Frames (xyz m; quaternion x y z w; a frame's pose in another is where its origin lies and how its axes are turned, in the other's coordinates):
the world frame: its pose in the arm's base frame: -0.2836 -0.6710 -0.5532 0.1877 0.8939 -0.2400 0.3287
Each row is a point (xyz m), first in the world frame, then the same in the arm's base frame.
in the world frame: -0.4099 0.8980 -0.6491
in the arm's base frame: 0.1289 0.3460 -0.1158
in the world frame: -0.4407 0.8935 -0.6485
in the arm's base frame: 0.1490 0.3365 -0.0940
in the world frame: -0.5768 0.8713 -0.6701
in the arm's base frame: 0.2244 0.3062 0.0195
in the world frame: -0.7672 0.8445 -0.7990
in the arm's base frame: 0.2828 0.3217 0.2429
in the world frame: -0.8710 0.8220 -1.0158
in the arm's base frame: 0.2379 0.4047 0.4651
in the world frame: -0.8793 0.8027 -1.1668
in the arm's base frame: 0.1592 0.4710 0.5776
